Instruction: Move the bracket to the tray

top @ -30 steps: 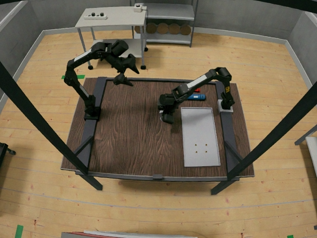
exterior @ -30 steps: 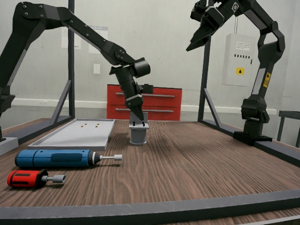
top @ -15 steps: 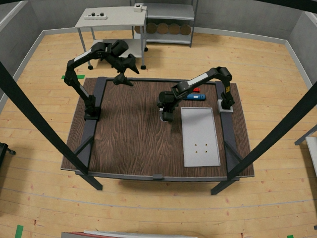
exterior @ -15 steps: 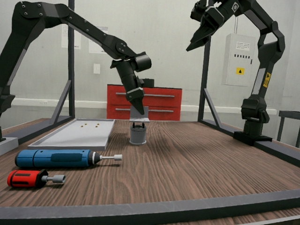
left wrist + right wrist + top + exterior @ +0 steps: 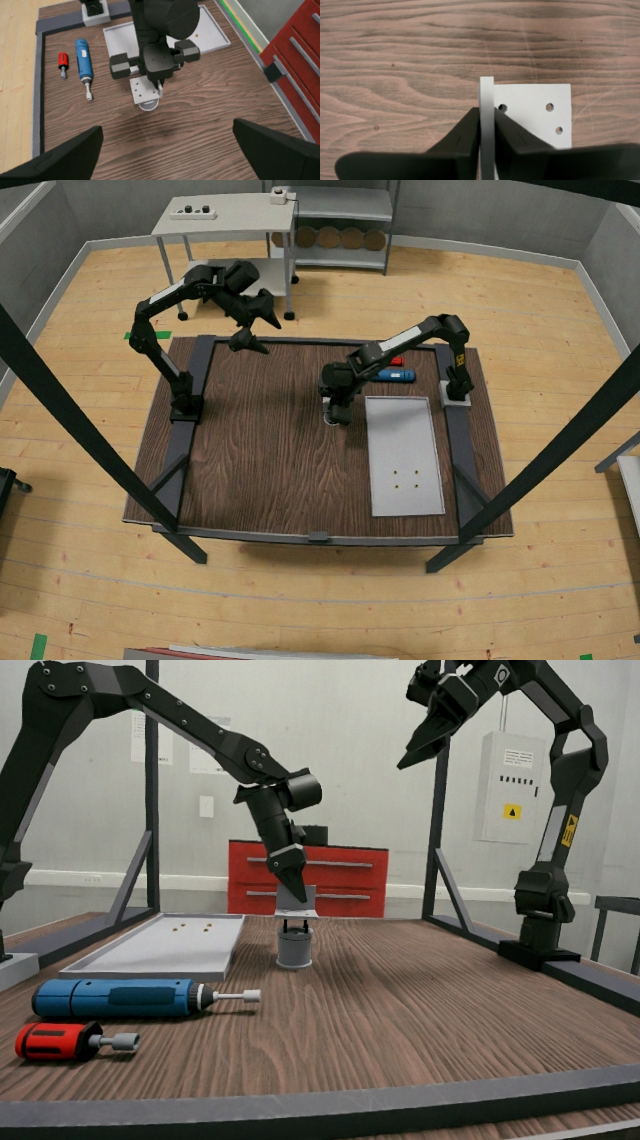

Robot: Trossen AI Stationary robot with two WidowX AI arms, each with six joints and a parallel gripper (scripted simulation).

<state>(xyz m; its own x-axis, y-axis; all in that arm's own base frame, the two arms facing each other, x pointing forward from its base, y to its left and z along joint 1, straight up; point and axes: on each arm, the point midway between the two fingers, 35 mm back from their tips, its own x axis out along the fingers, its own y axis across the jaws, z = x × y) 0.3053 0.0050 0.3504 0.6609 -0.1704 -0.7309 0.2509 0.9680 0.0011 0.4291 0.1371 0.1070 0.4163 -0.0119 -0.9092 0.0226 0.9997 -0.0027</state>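
Now: right hand 21 cm to the left of the grey tray, 13 cm above it and 12 cm past it. Also, from my right hand: grey bracket 4 cm below, 3 cm ahead, 1 cm to the right; then grey joint module 10 cm below, 3 cm ahead, 1 cm to the right; then red screwdriver 25 cm ahead, 24 cm to the right, 12 cm below.
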